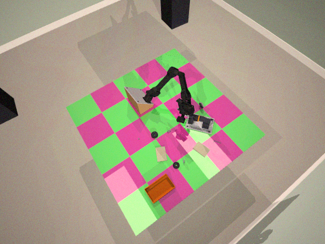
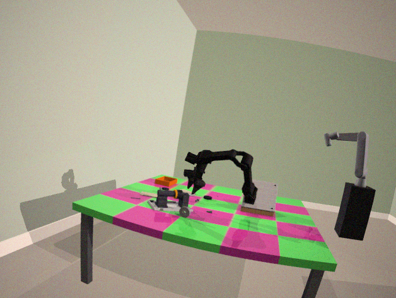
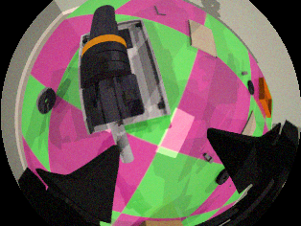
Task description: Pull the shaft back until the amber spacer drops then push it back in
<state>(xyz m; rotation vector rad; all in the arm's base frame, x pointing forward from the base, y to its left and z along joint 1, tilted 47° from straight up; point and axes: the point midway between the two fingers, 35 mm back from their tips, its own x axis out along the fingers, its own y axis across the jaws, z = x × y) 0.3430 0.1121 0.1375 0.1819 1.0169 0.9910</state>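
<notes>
Now: the grey shaft 40 mm ahead of my gripper tip, 90 mm to the left of it and 10 mm below it. Round my gripper tip: grey gear: 60 mm behind, 230 mm to the left, 60 mm below; amber spacer: 50 mm ahead, 100 mm to the left, 10 mm below; orange tray: 360 mm ahead, 470 mm to the right, 80 mm below.
</notes>
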